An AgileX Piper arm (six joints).
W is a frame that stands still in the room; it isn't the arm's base.
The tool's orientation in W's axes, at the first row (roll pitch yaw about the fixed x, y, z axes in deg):
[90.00 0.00 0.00]
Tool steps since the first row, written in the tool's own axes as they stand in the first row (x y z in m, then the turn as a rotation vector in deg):
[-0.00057 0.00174 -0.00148 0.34 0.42 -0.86]
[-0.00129 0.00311 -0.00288 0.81 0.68 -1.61]
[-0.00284 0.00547 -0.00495 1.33 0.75 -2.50]
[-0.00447 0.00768 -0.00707 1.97 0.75 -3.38]
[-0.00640 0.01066 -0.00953 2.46 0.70 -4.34]
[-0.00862 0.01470 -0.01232 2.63 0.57 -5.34]
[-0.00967 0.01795 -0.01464 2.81 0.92 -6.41]
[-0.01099 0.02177 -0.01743 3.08 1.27 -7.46]
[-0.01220 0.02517 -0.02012 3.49 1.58 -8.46]
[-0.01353 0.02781 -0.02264 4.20 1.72 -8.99]
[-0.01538 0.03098 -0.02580 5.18 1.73 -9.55]
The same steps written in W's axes. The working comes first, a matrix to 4 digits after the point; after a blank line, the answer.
The tool's axes in the first row as the columns of a matrix, in W's axes (used below as rounded here):
[1.0000 0.0000 0.0000]
[0.0000 0.0000 -1.0000]
[0.0000 1.0000 0.0000]

[-0.00057 0.00148 0.00174 0.34 0.86 0.42]
[-0.00129 0.00288 0.00311 0.81 1.61 0.68]
[-0.00284 0.00495 0.00547 1.33 2.50 0.75]
[-0.00447 0.00707 0.00768 1.97 3.38 0.75]
[-0.00640 0.00953 0.01066 2.46 4.34 0.70]
[-0.00862 0.01232 0.01470 2.63 5.34 0.57]
[-0.00967 0.01464 0.01795 2.81 6.41 0.92]
[-0.01099 0.01743 0.02177 3.08 7.46 1.27]
[-0.01220 0.02012 0.02517 3.49 8.46 1.58]
[-0.01353 0.02264 0.02781 4.20 8.99 1.72]
[-0.01538 0.02580 0.03098 5.18 9.55 1.73]

